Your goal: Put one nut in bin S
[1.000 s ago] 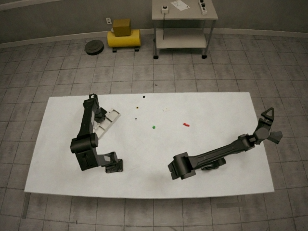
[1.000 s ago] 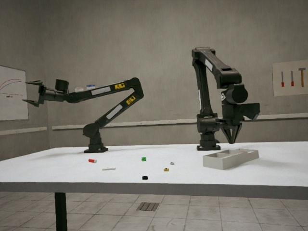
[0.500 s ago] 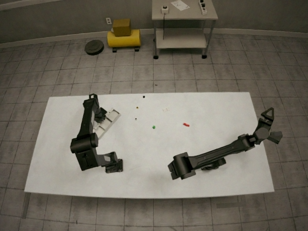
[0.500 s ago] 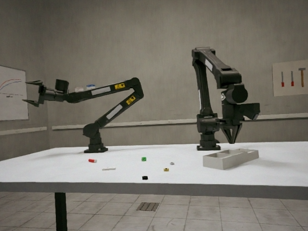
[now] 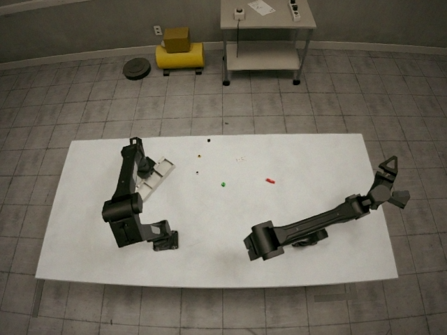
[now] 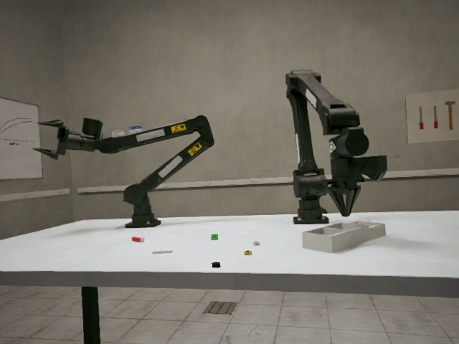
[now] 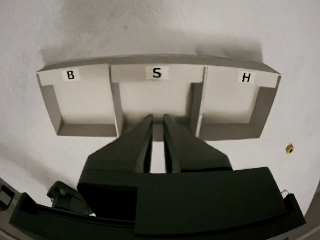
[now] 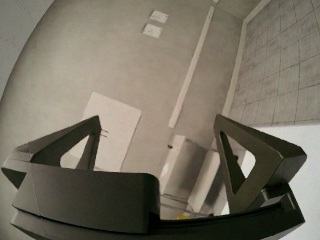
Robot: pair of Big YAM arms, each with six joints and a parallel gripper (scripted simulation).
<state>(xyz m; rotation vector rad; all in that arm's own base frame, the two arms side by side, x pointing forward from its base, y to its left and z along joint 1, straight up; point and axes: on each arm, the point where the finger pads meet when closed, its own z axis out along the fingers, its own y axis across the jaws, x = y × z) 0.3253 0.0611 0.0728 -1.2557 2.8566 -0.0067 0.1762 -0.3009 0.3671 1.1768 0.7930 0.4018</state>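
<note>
My left gripper is now 50 mm above the bin. From my left hand the other things lie so: grey nut 30 mm ahead, 230 mm to the right, 70 mm below; then yellow nut 130 mm ahead, 240 mm to the right, 70 mm below; then green cube 40 mm behind, 370 mm to the right, 60 mm below.
</note>
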